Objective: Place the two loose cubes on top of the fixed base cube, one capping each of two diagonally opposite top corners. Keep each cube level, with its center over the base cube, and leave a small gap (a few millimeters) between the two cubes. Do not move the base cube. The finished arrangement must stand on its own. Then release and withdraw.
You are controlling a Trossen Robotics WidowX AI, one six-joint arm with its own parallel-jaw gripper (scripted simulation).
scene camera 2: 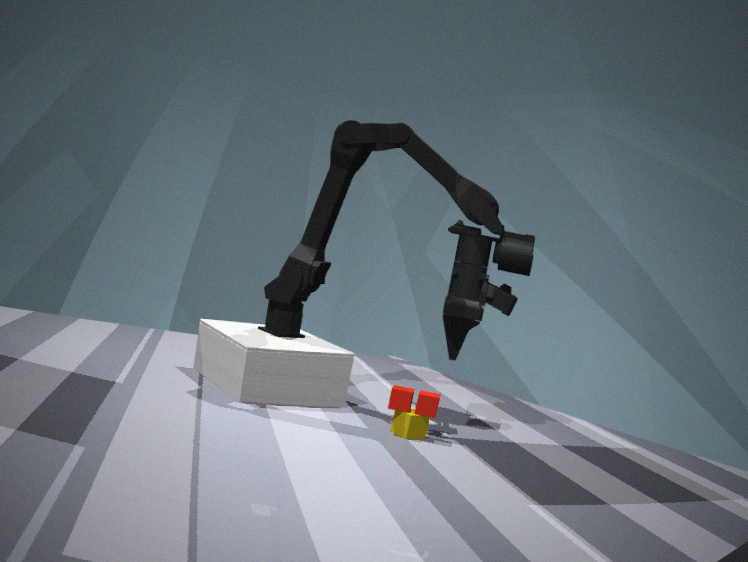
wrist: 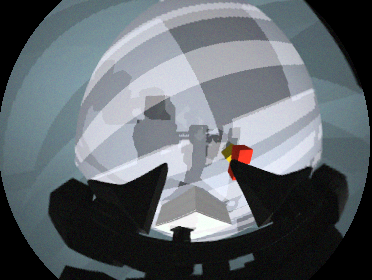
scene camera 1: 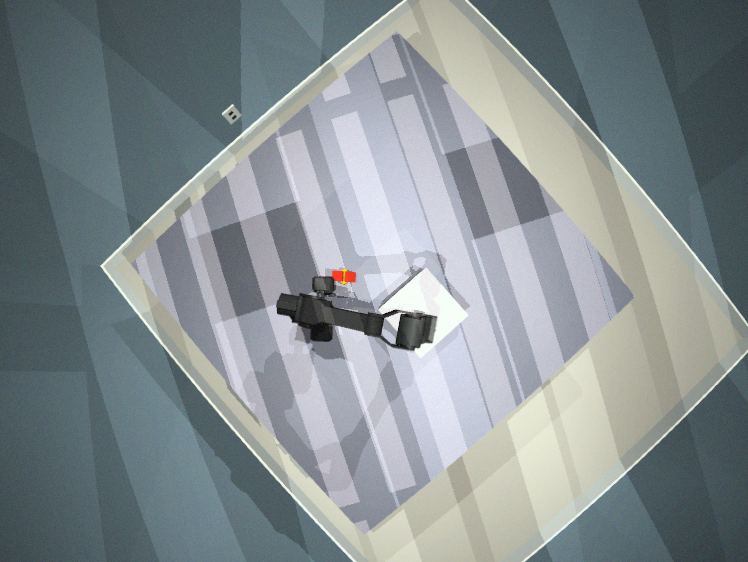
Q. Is my gripper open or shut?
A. Open.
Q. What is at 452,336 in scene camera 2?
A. My gripper.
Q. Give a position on a yellow cube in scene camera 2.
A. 407,425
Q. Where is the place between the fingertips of my gripper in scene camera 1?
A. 326,307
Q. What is my gripper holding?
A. Nothing.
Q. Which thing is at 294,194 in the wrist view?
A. My gripper.
